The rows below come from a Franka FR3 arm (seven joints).
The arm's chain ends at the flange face. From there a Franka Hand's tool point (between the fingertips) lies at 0.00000 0.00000 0.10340 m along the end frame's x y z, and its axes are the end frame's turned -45 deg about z.
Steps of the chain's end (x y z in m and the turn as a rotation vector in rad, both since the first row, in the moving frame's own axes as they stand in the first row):
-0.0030 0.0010 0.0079 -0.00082 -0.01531 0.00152
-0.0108 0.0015 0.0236 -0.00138 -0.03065 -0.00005
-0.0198 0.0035 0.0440 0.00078 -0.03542 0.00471
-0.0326 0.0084 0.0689 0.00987 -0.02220 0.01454
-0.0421 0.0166 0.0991 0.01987 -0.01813 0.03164
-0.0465 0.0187 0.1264 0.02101 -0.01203 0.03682
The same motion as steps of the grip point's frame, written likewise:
-0.0040 -0.0025 0.0079 0.01025 -0.01141 0.00152
-0.0110 -0.0087 0.0236 0.02070 -0.02265 -0.00005
-0.0190 -0.0142 0.0439 0.02560 -0.02449 0.00471
-0.0299 -0.0195 0.0689 0.02268 -0.00872 0.01454
-0.0413 -0.0208 0.0991 0.02687 0.00123 0.03164
-0.0454 -0.0221 0.1264 0.02336 0.00635 0.03682

